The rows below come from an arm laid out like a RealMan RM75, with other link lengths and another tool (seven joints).
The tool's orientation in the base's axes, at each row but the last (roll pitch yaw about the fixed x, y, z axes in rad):
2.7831, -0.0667, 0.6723
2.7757, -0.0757, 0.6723
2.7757, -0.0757, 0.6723
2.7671, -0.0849, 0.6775
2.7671, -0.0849, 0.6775
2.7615, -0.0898, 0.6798
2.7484, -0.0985, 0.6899
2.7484, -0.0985, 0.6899
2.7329, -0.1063, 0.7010
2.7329, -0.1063, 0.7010
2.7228, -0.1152, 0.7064
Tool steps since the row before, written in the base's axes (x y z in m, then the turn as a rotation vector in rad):
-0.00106, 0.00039, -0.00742, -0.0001, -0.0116, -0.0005
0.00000, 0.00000, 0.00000, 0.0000, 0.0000, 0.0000
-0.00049, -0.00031, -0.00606, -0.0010, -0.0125, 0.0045
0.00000, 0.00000, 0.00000, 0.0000, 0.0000, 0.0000
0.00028, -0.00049, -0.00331, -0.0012, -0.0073, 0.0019
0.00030, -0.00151, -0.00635, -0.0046, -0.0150, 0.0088
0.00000, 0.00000, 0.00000, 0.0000, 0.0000, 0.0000
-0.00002, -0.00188, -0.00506, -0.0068, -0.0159, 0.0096
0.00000, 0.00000, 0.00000, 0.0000, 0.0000, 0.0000
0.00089, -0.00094, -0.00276, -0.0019, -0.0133, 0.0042
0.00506, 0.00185, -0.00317, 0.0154, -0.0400, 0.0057
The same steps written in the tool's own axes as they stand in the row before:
-0.00108, -0.00349, 0.00656, -0.0073, 0.0084, 0.0032
0.00000, 0.00000, 0.00000, 0.0000, 0.0000, 0.0000
-0.00103, -0.00220, 0.00558, -0.0082, 0.0104, -0.0015
0.00000, 0.00000, 0.00000, 0.0000, 0.0000, 0.0000
-0.00037, -0.00069, 0.00327, -0.0053, 0.0055, -0.0004
-0.00128, -0.00106, 0.00632, -0.0122, 0.0118, -0.0060
0.00000, 0.00000, 0.00000, 0.0000, 0.0000, 0.0000
-0.00170, -0.00056, 0.00509, -0.0143, 0.0116, -0.0072
0.00000, 0.00000, 0.00000, 0.0000, 0.0000, 0.0000
-0.00022, 0.00009, 0.00304, -0.0095, 0.0103, -0.0013
0.00465, 0.00020, 0.00417, -0.0135, 0.0399, 0.0098

